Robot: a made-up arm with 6 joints.
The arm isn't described. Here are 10 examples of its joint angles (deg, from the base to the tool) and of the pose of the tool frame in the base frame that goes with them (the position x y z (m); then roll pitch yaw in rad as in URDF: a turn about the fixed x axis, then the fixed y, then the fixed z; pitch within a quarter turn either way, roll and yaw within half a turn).
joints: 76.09 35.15 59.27 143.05 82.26 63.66
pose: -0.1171 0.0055 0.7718 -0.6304 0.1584 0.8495
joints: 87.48 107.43 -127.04 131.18 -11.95 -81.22
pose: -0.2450 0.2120 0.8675 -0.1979 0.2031 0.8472
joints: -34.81 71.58 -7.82 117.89 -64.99 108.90
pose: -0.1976 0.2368 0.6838 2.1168 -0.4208 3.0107
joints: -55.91 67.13 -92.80 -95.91 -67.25 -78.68
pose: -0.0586 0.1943 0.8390 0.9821 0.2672 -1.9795
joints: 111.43 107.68 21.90 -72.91 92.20 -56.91
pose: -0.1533 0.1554 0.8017 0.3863 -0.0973 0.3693
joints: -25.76 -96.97 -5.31 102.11 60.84 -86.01
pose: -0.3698 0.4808 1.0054 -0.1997 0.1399 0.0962
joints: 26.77 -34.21 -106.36 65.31 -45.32 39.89
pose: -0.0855 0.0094 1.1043 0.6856 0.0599 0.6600
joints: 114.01 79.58 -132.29 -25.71 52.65 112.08
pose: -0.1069 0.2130 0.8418 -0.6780 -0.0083 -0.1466
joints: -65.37 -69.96 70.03 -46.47 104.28 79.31
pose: -0.4328 0.5776 0.8257 -0.7902 1.0540 0.2398
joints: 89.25 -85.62 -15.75 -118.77 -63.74 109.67
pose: 0.2348 0.1948 1.0010 -2.1397 0.8501 -1.1920
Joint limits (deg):
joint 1: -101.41..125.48
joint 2: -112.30..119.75
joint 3: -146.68..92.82
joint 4: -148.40..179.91
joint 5: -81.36..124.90
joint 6: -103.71..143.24
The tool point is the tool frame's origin. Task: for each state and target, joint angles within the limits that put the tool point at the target. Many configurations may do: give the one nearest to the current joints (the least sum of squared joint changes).
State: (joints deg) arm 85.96 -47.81 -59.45 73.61 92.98 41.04
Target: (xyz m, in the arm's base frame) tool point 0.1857 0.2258 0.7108
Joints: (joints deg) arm 118.41 -41.06 -87.52 51.40 104.06 29.03
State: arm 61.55 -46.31 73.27 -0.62 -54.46 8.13
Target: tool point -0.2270 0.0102 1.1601
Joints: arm 39.42 -64.52 42.75 -22.34 -53.49 11.14
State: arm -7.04 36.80 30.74 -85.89 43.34 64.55
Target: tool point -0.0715 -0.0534 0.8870
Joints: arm 17.78 18.99 -24.68 -74.17 63.54 56.01
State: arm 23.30 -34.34 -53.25 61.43 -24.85 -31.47
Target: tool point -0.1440 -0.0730 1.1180
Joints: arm 26.74 -24.67 -51.54 65.50 -27.56 -31.07
